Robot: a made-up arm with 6 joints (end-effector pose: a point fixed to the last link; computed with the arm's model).
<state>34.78 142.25 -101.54 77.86 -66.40 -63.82</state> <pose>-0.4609 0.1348 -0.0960 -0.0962 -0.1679 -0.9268 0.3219</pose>
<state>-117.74 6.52 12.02 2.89 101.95 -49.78</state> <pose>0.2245 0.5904 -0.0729 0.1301 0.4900 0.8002 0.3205</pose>
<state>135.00 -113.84 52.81 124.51 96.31 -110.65</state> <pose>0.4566 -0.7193 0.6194 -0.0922 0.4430 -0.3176 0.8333</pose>
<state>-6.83 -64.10 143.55 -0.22 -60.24 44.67</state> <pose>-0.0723 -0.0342 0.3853 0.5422 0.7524 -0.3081 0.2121</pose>
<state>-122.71 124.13 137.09 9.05 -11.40 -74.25</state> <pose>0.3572 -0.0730 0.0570 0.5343 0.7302 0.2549 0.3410</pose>
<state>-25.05 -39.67 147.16 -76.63 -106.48 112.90</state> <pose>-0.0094 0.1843 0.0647 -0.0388 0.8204 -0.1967 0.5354</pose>
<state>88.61 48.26 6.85 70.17 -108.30 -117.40</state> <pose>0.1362 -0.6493 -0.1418 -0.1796 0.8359 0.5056 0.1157</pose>
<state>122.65 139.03 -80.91 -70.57 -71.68 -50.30</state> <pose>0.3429 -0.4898 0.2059 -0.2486 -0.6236 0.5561 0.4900</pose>
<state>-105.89 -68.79 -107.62 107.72 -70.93 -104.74</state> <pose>0.0580 0.1295 0.6568 -0.5320 -0.5720 0.3306 0.5296</pose>
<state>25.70 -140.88 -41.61 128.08 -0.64 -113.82</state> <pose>-0.6026 0.3614 0.1953 -0.9240 -0.0482 -0.2700 0.2664</pose>
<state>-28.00 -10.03 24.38 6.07 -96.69 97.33</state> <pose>-0.6766 0.0974 -0.1180 -0.7623 -0.3991 0.3821 0.3370</pose>
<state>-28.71 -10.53 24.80 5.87 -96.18 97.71</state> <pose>-0.6736 0.1027 -0.1177 -0.7693 -0.3938 0.3763 0.3340</pose>
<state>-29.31 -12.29 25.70 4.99 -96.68 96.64</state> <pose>-0.6713 0.0994 -0.1113 -0.7689 -0.3883 0.3855 0.3308</pose>
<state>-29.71 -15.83 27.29 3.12 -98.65 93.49</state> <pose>-0.6700 0.0836 -0.0954 -0.7571 -0.3821 0.4170 0.3269</pose>
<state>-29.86 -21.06 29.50 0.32 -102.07 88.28</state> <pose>-0.6687 0.0560 -0.0682 -0.7324 -0.3714 0.4715 0.3214</pose>
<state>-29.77 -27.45 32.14 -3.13 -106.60 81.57</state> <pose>-0.6653 0.0212 -0.0303 -0.6958 -0.3515 0.5432 0.3119</pose>
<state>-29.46 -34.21 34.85 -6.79 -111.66 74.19</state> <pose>-0.6582 -0.0144 0.0144 -0.6507 -0.3196 0.6214 0.2972</pose>
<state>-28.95 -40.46 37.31 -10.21 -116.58 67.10</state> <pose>-0.6475 -0.0452 0.0590 -0.6035 -0.2792 0.6932 0.2780</pose>
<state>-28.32 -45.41 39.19 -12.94 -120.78 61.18</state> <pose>-0.6359 -0.0681 0.0961 -0.5617 -0.2386 0.7491 0.2577</pose>
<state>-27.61 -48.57 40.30 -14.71 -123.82 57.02</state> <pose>-0.6268 -0.0836 0.1207 -0.5311 -0.2075 0.7854 0.2409</pose>
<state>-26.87 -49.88 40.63 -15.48 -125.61 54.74</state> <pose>-0.6221 -0.0938 0.1318 -0.5134 -0.1912 0.8041 0.2309</pose>
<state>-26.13 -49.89 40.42 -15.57 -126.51 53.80</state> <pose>-0.6210 -0.1007 0.1335 -0.5050 -0.1871 0.8115 0.2266</pose>
